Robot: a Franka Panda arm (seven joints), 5 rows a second.
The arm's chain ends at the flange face. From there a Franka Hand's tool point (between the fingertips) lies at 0.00 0.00 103.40 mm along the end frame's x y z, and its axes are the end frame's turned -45 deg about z.
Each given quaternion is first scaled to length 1.
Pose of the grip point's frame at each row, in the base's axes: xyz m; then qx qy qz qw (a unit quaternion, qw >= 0):
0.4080 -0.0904 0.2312 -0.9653 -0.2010 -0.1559 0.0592
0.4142 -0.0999 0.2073 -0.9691 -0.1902 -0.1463 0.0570
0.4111 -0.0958 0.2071 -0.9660 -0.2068 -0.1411 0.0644
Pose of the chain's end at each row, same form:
0.3793 -0.1087 0.3288 -0.9687 0.1837 -0.1214 0.1144
0.3871 -0.1171 0.3056 -0.9681 0.1951 -0.1134 0.1086
0.3857 -0.1147 0.3055 -0.9716 0.1786 -0.1057 0.1135

